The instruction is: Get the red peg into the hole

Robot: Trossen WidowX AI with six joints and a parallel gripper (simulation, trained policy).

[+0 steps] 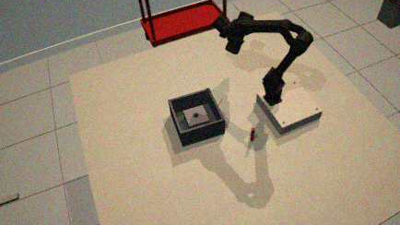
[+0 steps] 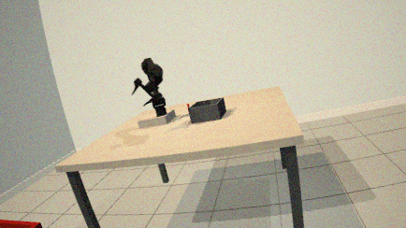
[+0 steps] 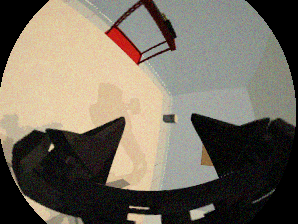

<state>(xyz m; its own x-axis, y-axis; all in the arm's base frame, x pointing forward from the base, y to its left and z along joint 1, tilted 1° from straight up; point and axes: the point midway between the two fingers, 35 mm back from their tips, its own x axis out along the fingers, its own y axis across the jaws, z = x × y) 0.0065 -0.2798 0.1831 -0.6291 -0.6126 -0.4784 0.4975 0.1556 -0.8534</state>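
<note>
The red peg is 410 mm to the left of my gripper tip, 190 mm ahead of it and 180 mm below it. Round my gripper tip: grey plate: 360 mm ahead, 220 mm to the left, 180 mm below; then dark box: 360 mm ahead, 220 mm to the left, 200 mm below.
</note>
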